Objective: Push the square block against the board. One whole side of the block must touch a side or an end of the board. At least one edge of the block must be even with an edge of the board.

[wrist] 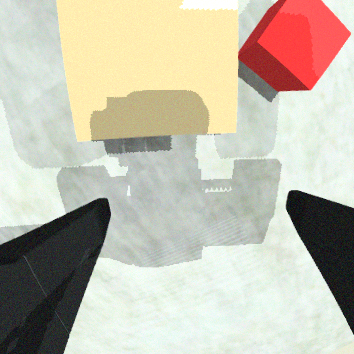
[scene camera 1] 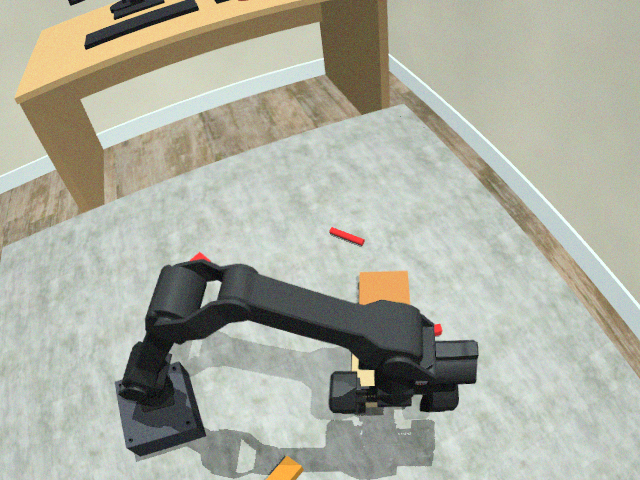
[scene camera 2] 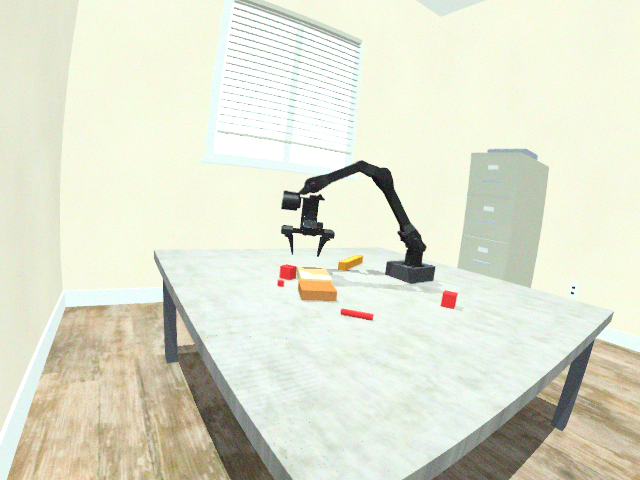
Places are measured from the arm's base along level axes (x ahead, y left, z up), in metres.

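Pixels of known places: gripper, fingertip midpoint: point(wrist: 198, 202) point(scene camera 1: 392, 409) point(scene camera 2: 305, 255); arm's base at its link origin: point(scene camera 1: 156, 393) point(scene camera 2: 413, 265).
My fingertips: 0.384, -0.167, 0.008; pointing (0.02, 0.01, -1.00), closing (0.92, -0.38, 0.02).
Ahead of a thing's pixels: the offset from my fingertips to its top centre, as dx, dy, dz.
The square orange block @[+0.086, +0.242, -0.035] point(scene camera 1: 384, 287) point(scene camera 2: 317, 291) lies flat at one end of the pale cream board @[+0.020, +0.107, -0.035] point(scene camera 1: 366, 378) point(scene camera 2: 314, 274) point(wrist: 150, 55). In scene camera 2 the block is in front of the board, close to or touching it; whether the whole side touches or the edges are even cannot be told. The arm hides their junction in scene camera 1. The block does not show in the wrist view. My gripper point(scene camera 2: 305, 254) point(wrist: 198, 202) is open and empty, above the table beyond the board's opposite end. Its fingertips are hidden in scene camera 1.
A red cube @[+0.087, +0.051, -0.025] point(scene camera 2: 287, 271) point(wrist: 306, 42) stands beside the board, with a smaller red cube @[+0.150, +0.133, -0.049] point(scene camera 1: 437, 329) point(scene camera 2: 280, 283) nearby. Another red cube @[-0.252, +0.453, -0.025] point(scene camera 1: 200, 256) point(scene camera 2: 448, 299), a red rod @[+0.074, +0.423, -0.051] point(scene camera 1: 346, 236) point(scene camera 2: 356, 314) and a yellow-orange bar @[-0.270, -0.080, -0.034] point(scene camera 1: 284, 469) point(scene camera 2: 350, 262) lie farther off.
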